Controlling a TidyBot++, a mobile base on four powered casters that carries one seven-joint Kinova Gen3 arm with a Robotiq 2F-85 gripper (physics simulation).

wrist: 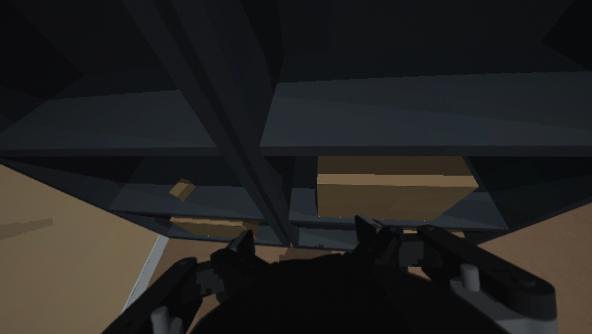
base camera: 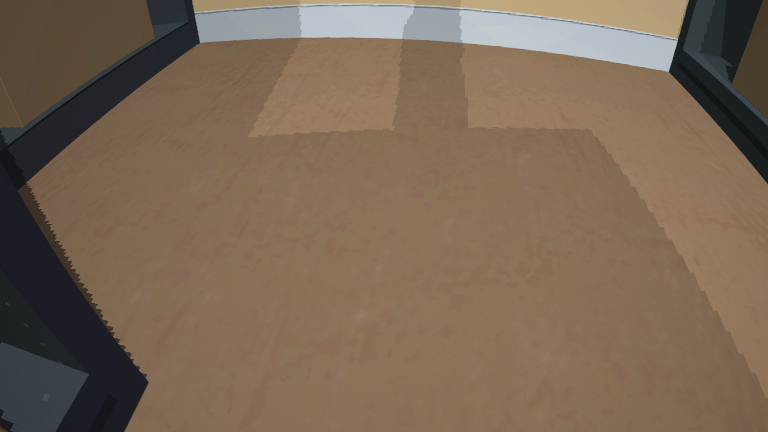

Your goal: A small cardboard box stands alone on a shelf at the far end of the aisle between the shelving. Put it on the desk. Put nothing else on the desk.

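Frame: origin at the arm's base, x back, y right, z up, level; millimetres.
Seen in the pictures: gripper, between the fingertips: (wrist: 305, 234).
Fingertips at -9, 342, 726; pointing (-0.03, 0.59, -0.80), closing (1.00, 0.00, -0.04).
Observation:
A point is followed by its place in that frame, as x, y, z.
A small cardboard box (wrist: 182, 190) @(-573, 783, 185) stands alone on a shelf (wrist: 145, 199) @(-806, 797, 136) in the left bay of the dark shelving, left of centre in the wrist view. It sits at an angle. My gripper (wrist: 305, 234) @(-9, 342, 726) is open, with no object between its fingers. It is in front of the shelving, to the right of the small box in the view and apart from it. The small box and the gripper do not show in the base camera view. The desk does not show in either view.
A large box (wrist: 395, 200) @(289, 525, 310) stands in the right bay, beyond the upright divider (wrist: 227, 127) @(-143, 612, 636). Another box (wrist: 210, 227) @(-572, 703, -117) lies below the small one. Shelving frames (base camera: 102, 91) @(-893, -550, -350) (base camera: 725, 115) @(-749, 719, -368) flank the aisle; one frame corner (base camera: 115, 370) @(-269, -212, -346) is close at left. A wall (base camera: 354, 21) @(-1208, -22, -353) closes the far end.

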